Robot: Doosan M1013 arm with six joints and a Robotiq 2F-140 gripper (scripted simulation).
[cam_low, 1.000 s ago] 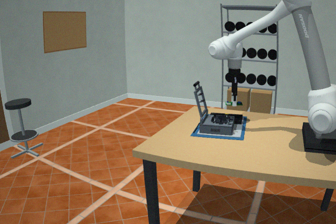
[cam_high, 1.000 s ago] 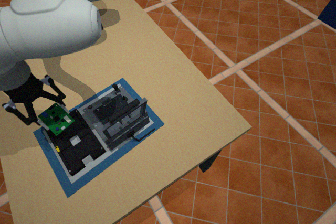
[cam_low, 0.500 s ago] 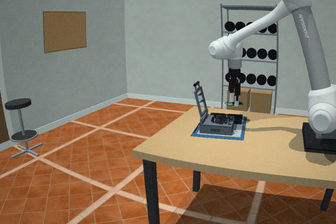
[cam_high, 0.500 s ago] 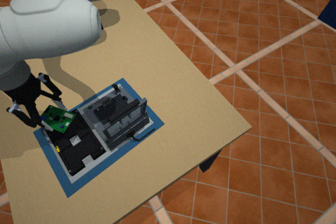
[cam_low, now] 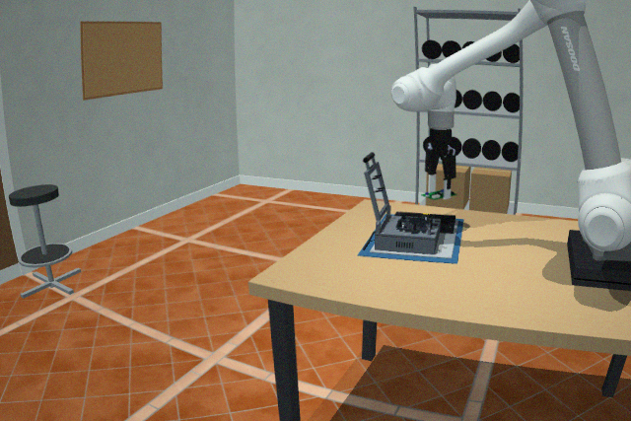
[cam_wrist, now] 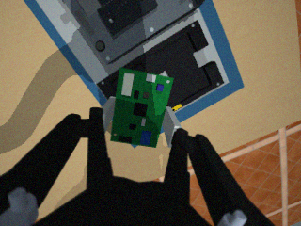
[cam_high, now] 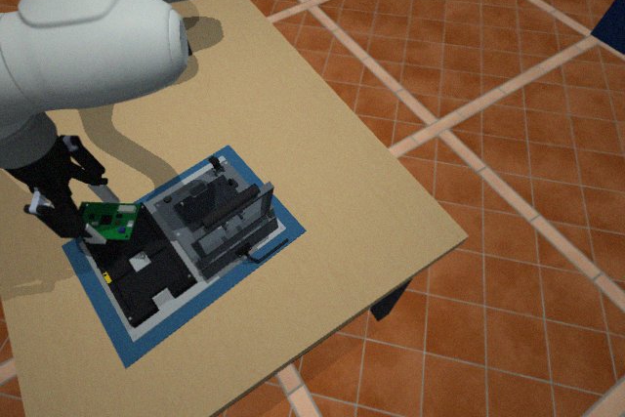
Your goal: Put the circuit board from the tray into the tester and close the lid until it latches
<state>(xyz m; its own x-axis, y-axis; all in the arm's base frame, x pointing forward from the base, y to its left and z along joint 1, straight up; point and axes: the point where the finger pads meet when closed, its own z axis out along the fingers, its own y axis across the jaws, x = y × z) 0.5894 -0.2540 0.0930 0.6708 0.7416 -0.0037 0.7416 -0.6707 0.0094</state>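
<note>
Now: the pin plate 6 cm ahead of my hand, 18 cm to the left of it and 7 cm below it. Also, from my hand: latch hook 23 cm to the left, 5 cm below; then lid 18 cm ahead, 17 cm to the left, 4 cm above.
</note>
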